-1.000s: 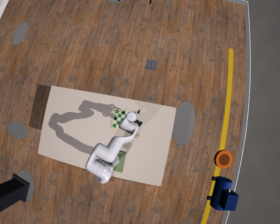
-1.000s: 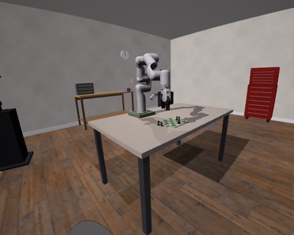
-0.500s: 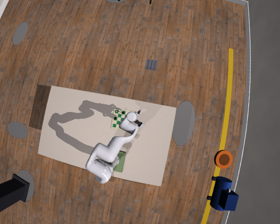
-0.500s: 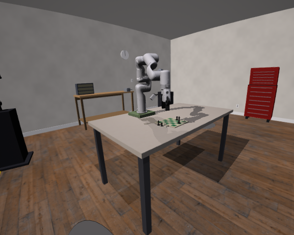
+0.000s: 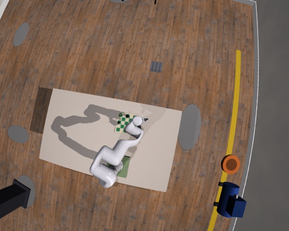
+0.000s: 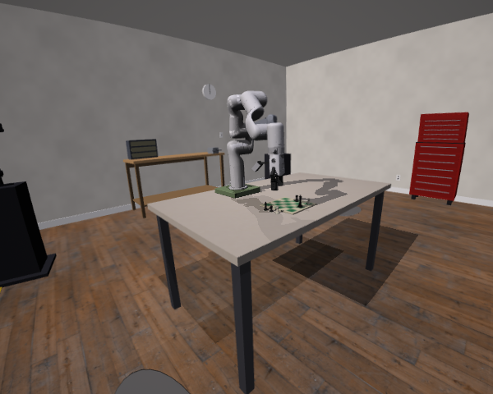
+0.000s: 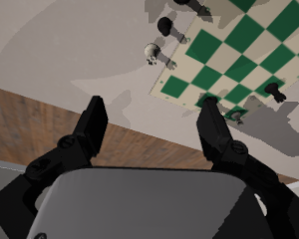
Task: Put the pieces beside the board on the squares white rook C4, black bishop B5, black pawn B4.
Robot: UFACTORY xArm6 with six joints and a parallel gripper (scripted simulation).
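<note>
The white rook is 12 cm below my hand. From my hand the other things lie so: chessboard: 13 cm to the left, 13 cm below, 6 cm behind.
</note>
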